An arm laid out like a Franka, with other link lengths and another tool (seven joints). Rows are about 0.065 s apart.
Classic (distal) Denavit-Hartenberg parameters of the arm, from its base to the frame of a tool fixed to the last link. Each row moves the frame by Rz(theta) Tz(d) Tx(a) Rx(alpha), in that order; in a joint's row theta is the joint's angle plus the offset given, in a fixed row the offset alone. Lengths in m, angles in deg.
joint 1: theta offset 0, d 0.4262, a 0, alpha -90
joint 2: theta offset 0, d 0, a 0, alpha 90
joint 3: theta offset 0, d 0.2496, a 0.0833, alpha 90
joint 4: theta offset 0, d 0, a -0.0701, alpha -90
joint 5: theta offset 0, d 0.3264, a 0, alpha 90
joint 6: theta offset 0, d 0, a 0.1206, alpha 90
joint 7: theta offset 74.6, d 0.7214, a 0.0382, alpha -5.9
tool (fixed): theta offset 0, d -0.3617, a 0, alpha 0
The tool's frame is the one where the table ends.
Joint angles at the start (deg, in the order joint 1, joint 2, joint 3, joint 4, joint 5, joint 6, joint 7): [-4.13 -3.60 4.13 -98.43 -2.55 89.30 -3.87]
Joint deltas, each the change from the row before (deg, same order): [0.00 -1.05 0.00 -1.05 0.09 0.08 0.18]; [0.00 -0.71 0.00 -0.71 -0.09 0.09 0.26]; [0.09 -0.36 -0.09 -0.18 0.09 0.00 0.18]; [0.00 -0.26 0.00 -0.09 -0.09 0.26 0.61]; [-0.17 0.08 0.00 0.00 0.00 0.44 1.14]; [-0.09 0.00 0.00 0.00 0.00 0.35 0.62]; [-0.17 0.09 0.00 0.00 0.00 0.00 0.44]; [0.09 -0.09 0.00 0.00 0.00 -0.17 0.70]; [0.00 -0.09 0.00 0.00 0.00 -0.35 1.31]
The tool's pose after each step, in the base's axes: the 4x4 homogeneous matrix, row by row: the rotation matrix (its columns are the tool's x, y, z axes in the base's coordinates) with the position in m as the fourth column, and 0 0 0 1 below. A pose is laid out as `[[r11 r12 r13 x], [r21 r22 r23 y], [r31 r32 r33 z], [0 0 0 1]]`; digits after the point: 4 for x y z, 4 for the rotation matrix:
[[0.3288 -0.9249 -0.1912 0.5271], [-0.9443 -0.3187 -0.0819 -0.0401], [0.0148 0.2075 -0.9781 0.3496], [0 0 0 1]]
[[0.3246 -0.9266 -0.1898 0.5245], [-0.9457 -0.3141 -0.0839 -0.0410], [0.0181 0.2068 -0.9782 0.3507], [0 0 0 1]]
[[0.3214 -0.9283 -0.1869 0.5238], [-0.9468 -0.3113 -0.0823 -0.0406], [0.0182 0.2034 -0.9789 0.3525], [0 0 0 1]]
[[0.3116 -0.9330 -0.1799 0.5251], [-0.9499 -0.3012 -0.0832 -0.0416], [0.0234 0.1968 -0.9802 0.3549], [0 0 0 1]]
[[0.2900 -0.9410 -0.1745 0.5272], [-0.9566 -0.2799 -0.0806 -0.0441], [0.0270 0.1904 -0.9813 0.3553], [0 0 0 1]]
[[0.2783 -0.9455 -0.1690 0.5291], [-0.9600 -0.2684 -0.0794 -0.0453], [0.0297 0.1843 -0.9824 0.3562], [0 0 0 1]]
[[0.2682 -0.9481 -0.1710 0.5287], [-0.9629 -0.2583 -0.0780 -0.0473], [0.0298 0.1855 -0.9822 0.3554], [0 0 0 1]]
[[0.2578 -0.9507 -0.1725 0.5274], [-0.9657 -0.2479 -0.0771 -0.0470], [0.0306 0.1865 -0.9820 0.3558], [0 0 0 1]]
[[0.2356 -0.9555 -0.1776 0.5246], [-0.9713 -0.2255 -0.0749 -0.0481], [0.0315 0.1902 -0.9812 0.3559], [0 0 0 1]]

